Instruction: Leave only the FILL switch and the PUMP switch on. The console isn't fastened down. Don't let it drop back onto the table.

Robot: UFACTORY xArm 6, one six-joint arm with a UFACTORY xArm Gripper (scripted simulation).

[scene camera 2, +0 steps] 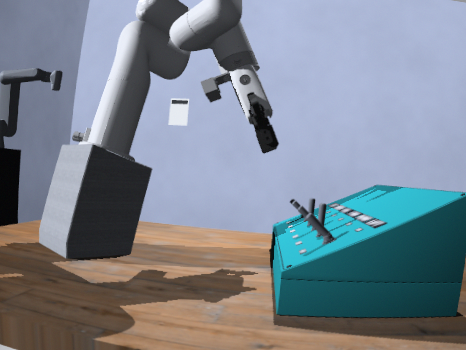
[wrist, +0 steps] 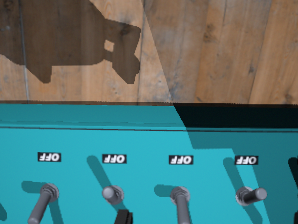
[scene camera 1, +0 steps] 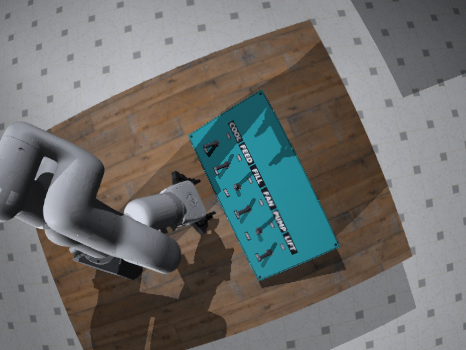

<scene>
teal console: scene camera 2 391,256; wrist; scene camera 1
same spot on teal console: (wrist: 214,156) = (scene camera 1: 220,182)
</scene>
